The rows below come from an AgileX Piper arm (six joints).
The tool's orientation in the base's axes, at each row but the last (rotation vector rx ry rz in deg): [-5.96, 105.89, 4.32]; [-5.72, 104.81, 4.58]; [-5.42, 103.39, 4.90]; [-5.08, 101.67, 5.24]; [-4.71, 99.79, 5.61]
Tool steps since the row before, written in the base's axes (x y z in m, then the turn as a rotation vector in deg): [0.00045, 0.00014, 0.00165, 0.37, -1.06, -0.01]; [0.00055, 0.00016, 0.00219, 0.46, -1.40, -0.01]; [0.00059, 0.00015, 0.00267, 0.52, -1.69, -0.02]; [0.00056, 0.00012, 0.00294, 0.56, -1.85, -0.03]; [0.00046, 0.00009, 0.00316, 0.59, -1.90, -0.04]
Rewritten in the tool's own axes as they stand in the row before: [-0.00171, 0.00009, -0.00001, -0.06, -1.09, 0.24]; [-0.00226, 0.00010, -0.00002, -0.07, -1.44, 0.29]; [-0.00274, 0.00010, -0.00004, -0.07, -1.74, 0.32]; [-0.00299, 0.00010, -0.00004, -0.07, -1.90, 0.35]; [-0.00319, 0.00010, -0.00008, -0.06, -1.95, 0.37]
